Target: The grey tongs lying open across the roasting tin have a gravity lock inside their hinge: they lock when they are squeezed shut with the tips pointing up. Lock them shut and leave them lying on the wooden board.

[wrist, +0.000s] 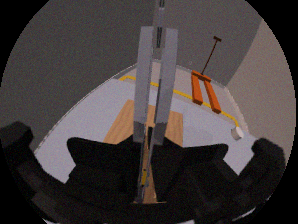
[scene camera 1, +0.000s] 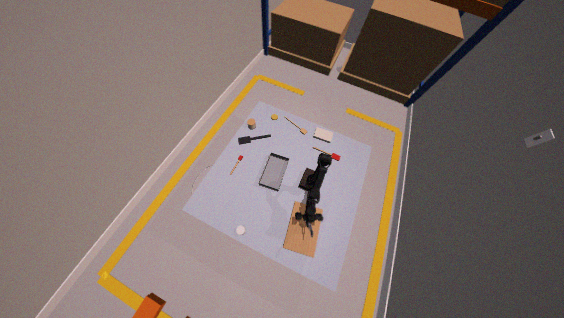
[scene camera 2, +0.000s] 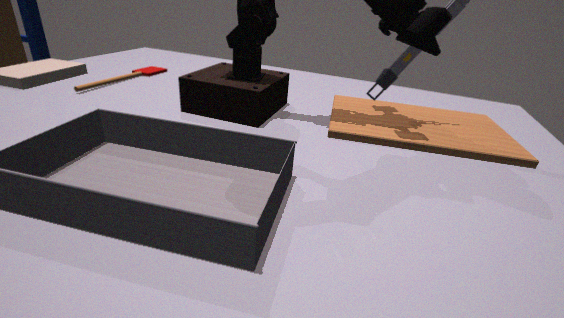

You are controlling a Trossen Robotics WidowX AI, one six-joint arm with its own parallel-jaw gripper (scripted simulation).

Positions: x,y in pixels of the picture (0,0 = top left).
Scene:
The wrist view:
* my gripper: 146,129
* wooden board: 122,127
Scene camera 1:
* wooden board: 298,238
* dark roasting tin: 273,172
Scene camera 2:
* my gripper: 437,53
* wooden board: 469,135
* dark roasting tin: 209,193

